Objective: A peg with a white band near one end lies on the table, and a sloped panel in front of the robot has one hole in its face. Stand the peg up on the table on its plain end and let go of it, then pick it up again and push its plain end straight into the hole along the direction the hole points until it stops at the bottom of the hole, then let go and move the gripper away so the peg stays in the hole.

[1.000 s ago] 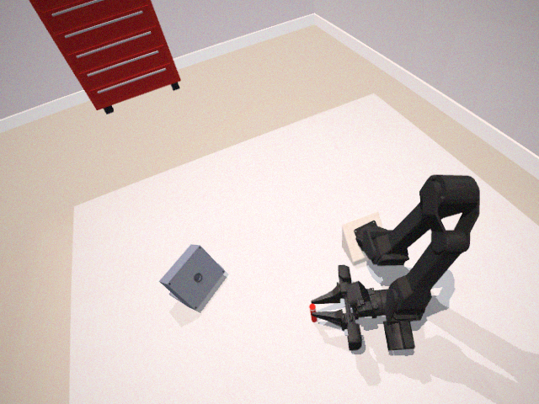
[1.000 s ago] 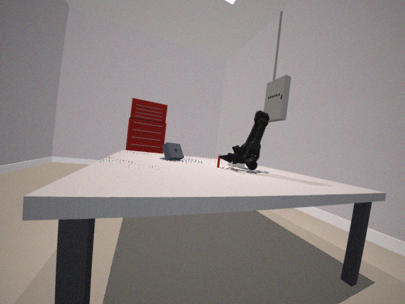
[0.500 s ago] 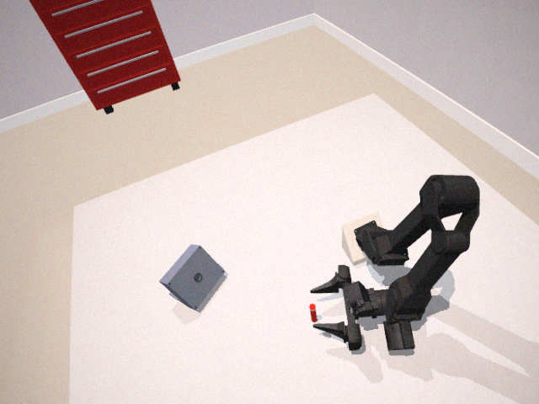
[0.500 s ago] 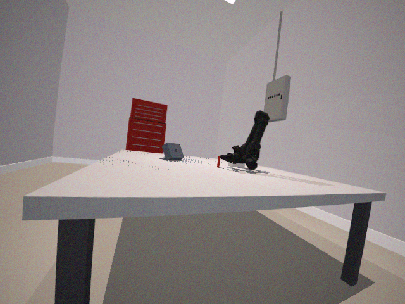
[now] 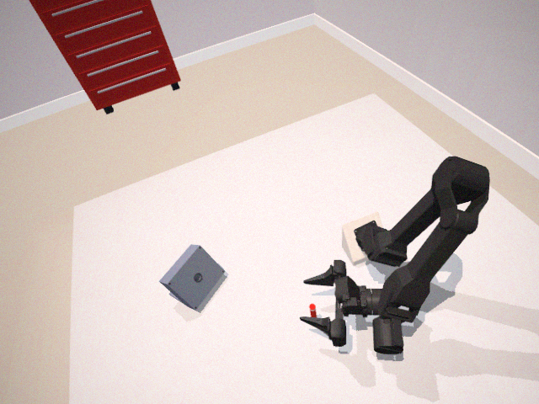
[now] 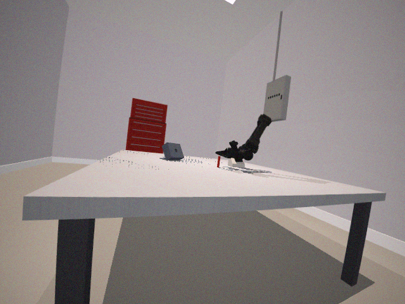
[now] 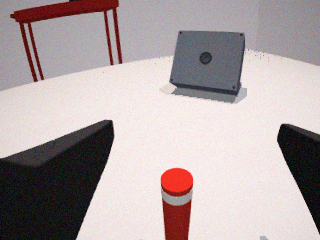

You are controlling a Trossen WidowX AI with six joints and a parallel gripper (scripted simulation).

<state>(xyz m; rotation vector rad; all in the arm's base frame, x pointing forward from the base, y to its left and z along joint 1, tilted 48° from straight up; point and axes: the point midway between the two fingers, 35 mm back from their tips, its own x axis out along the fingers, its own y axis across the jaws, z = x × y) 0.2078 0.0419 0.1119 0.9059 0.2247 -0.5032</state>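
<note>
My gripper tip is now 2 cm past the red peg, 2 cm to the right of it and 3 cm above it. From my gripper tip the other things lie so: grey-blue sloped panel 23 cm ahead, 20 cm to the right, 3 cm below.
</note>
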